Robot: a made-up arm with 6 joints. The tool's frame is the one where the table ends. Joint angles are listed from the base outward.
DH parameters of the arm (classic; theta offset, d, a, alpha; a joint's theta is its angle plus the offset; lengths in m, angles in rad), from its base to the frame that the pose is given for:
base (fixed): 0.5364 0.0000 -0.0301 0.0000
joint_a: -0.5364 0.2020 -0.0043 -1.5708
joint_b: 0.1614 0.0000 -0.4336 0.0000
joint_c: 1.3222 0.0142 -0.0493 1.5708
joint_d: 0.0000 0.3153 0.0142 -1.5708
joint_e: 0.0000 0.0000 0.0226 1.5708
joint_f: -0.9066 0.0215 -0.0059 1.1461
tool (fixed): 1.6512 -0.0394 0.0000 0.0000
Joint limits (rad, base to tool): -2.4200..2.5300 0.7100..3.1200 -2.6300..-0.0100 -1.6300..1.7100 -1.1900..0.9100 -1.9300..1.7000
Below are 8 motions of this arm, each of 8 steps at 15 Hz.
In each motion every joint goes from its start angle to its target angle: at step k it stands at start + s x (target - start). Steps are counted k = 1, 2, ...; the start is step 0. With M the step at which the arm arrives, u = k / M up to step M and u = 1 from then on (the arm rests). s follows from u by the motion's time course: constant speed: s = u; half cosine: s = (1 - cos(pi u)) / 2; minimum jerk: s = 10 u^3 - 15 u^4 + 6 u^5.
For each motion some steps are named. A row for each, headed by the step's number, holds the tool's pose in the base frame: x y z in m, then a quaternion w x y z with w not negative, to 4 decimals.
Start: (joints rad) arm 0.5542 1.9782 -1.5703 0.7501 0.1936 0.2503
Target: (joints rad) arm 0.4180 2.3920 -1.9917 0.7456 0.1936 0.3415
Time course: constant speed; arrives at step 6
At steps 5, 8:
5: 0.5282 0.3275 0.4021 0.5381 0.6893 0.4525 0.1747
8: 0.5521 0.3219 0.3787 0.5353 0.6994 0.4431 0.1673

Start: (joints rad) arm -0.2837 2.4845 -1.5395 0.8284 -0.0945 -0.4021
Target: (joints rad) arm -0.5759 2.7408 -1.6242 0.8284 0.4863 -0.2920
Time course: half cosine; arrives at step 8
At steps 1, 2, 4, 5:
1: 0.5703 -0.1175 0.1664 0.6858 0.5869 0.3821 -0.1977
2: 0.5659 -0.1355 0.1544 0.6582 0.6047 0.3999 -0.2029
4: 0.5462 -0.1935 0.1158 0.5595 0.6625 0.4493 -0.2150
5: 0.5324 -0.2242 0.0952 0.5013 0.6928 0.4704 -0.2179

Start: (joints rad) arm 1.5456 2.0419 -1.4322 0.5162 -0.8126 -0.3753
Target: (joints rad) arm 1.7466 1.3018 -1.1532 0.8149 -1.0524 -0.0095
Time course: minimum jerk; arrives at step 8
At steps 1, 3, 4, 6, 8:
1: -0.0655 0.5537 0.3913 0.6825 0.2485 0.2644 0.6344
3: -0.0964 0.4998 0.4793 0.6283 0.3597 0.2453 0.6447
4: -0.1169 0.4409 0.5463 0.5689 0.4517 0.2306 0.6475
6: -0.1352 0.3160 0.6387 0.4402 0.5990 0.2092 0.6353
8: -0.1358 0.2804 0.6568 0.4025 0.6337 0.2044 0.6282

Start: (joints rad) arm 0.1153 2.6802 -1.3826 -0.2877 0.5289 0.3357
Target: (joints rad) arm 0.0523 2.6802 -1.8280 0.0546 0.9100 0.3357
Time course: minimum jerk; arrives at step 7
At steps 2, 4, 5, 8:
2: 0.4959 0.0758 0.0553 0.4872 0.2639 0.7979 -0.2376
4: 0.5567 0.0731 0.0968 0.4650 0.3560 0.7699 -0.2537
5: 0.5815 0.0699 0.1204 0.4509 0.3968 0.7592 -0.2505
8: 0.5963 0.0670 0.1371 0.4409 0.4222 0.7532 -0.2450

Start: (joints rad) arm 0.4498 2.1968 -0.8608 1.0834 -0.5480 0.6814
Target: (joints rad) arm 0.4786 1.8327 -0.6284 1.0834 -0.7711 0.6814
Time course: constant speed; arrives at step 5
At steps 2, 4, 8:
2: 0.3419 0.2329 0.2627 0.5162 0.8199 0.1845 -0.1648
4: 0.3068 0.2189 0.3058 0.5336 0.8241 0.1443 -0.1236
8: 0.2877 0.2107 0.3248 0.5411 0.8254 0.1235 -0.1032

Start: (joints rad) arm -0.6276 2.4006 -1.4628 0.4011 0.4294 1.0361
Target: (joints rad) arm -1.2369 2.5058 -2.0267 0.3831 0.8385 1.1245
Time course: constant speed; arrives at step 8
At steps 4, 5, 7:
4: 0.4050 -0.5021 0.2691 0.1365 0.9210 -0.0085 -0.3648
5: 0.3722 -0.5429 0.2806 0.1233 0.9229 -0.0410 -0.3625
7: 0.2944 -0.6145 0.3048 0.0988 0.9225 -0.1058 -0.3577

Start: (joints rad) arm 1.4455 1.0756 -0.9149 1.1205 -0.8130 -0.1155
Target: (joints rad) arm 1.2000 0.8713 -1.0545 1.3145 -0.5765 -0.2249
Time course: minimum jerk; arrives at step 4
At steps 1, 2, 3, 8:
1: -0.0607 0.1937 0.6465 0.4871 0.6795 0.2631 0.4814
2: -0.0541 0.1547 0.6821 0.4608 0.7076 0.2432 0.4773
3: -0.0572 0.1110 0.7133 0.4317 0.7289 0.2192 0.4840
8: -0.0597 0.0991 0.7206 0.4239 0.7332 0.2123 0.4875

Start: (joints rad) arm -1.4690 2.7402 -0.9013 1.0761 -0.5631 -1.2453
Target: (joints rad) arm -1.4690 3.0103 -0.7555 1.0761 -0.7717 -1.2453
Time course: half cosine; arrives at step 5
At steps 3, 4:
3: 0.0569 -0.2911 -0.0948 0.1869 0.5294 0.5705 -0.5994
4: 0.0517 -0.2592 -0.1094 0.1599 0.5151 0.6026 -0.5881

